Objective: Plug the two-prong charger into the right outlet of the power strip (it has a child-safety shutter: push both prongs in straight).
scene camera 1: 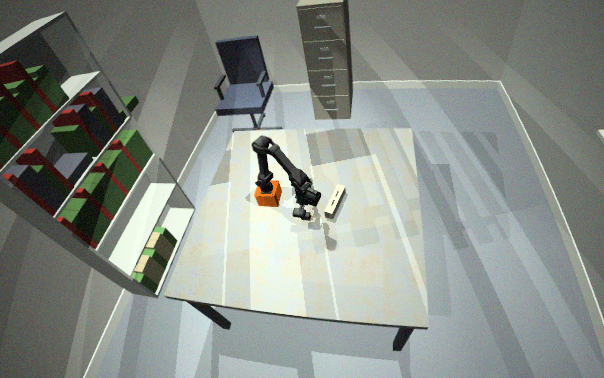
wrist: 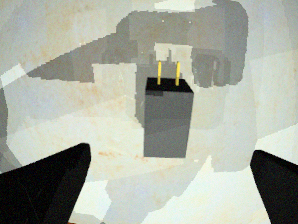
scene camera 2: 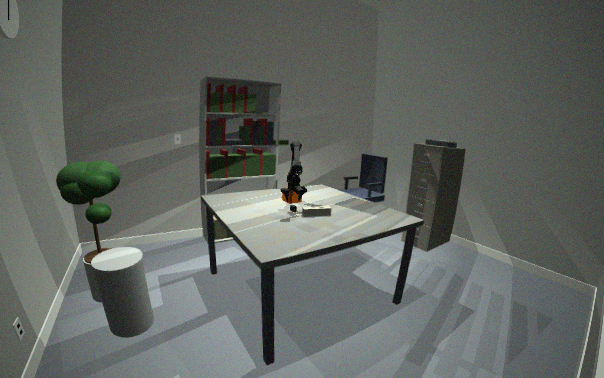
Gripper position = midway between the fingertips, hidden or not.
The gripper [wrist: 175,157] is open, holding nothing. Further things: a two-prong charger [wrist: 168,102].
